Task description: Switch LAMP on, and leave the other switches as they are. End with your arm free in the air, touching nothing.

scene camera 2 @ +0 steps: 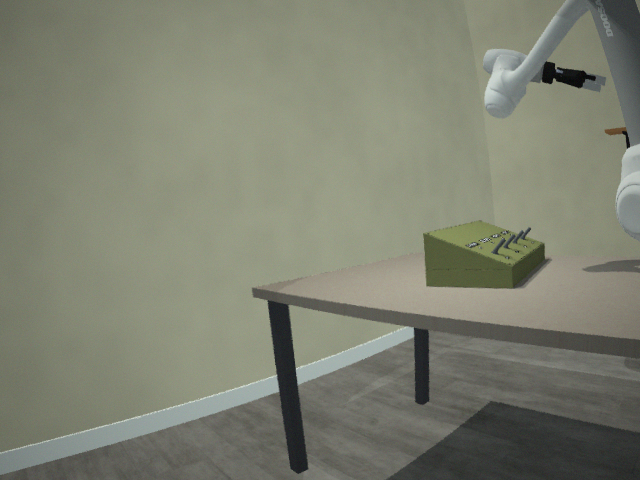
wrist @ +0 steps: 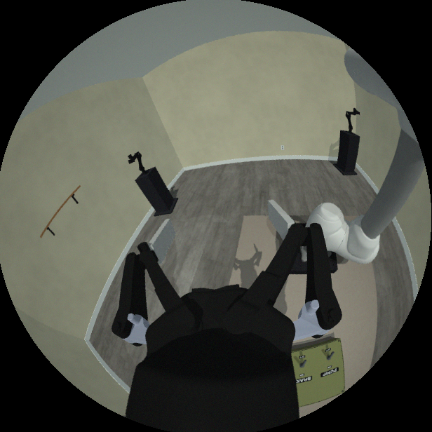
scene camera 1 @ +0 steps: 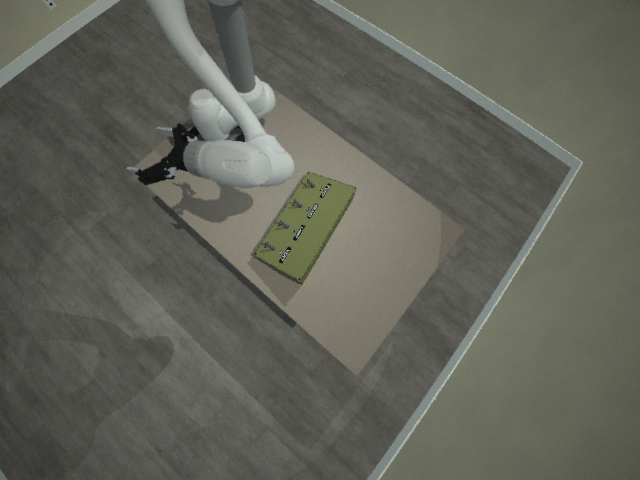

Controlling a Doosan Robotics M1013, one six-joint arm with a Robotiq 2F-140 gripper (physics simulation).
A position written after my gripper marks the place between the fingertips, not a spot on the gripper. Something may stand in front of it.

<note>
I see my gripper point(scene camera 1: 146, 150).
My gripper is seen too in scene camera 2 point(scene camera 2: 603, 85) and in the wrist view point(wrist: 218, 217).
</note>
